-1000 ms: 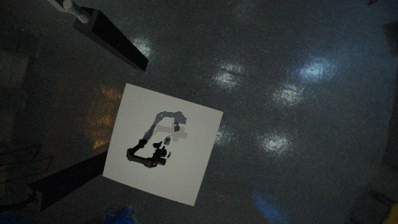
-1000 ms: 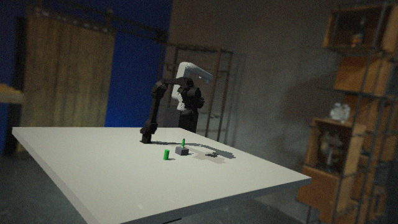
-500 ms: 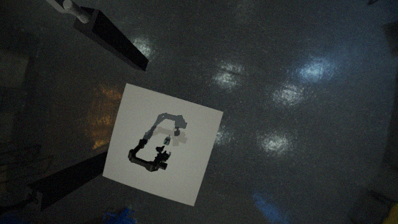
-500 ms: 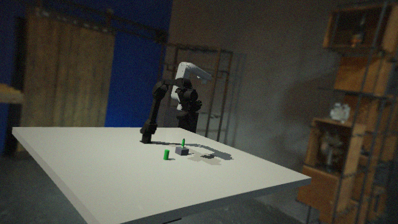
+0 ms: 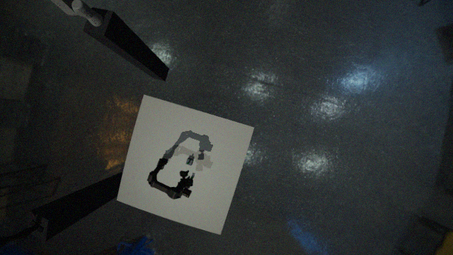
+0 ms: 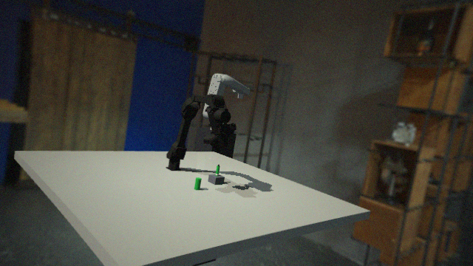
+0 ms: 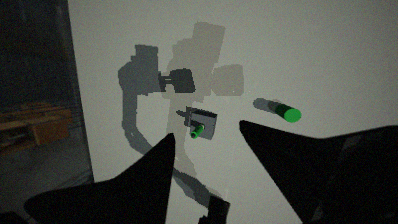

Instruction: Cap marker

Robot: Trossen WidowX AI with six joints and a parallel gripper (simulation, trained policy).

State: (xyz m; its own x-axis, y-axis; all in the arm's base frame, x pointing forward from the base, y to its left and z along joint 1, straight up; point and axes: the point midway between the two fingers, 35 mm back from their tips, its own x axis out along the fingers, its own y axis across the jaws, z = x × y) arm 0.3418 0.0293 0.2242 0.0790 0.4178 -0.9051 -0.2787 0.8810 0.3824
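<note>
Right now my gripper tip is 10 mm short of the green cap, 130 mm to the left of it and 170 mm above it. From my gripper tip the other things lie so: holder block (60 mm behind, 40 mm to the left, 170 mm below).
</note>
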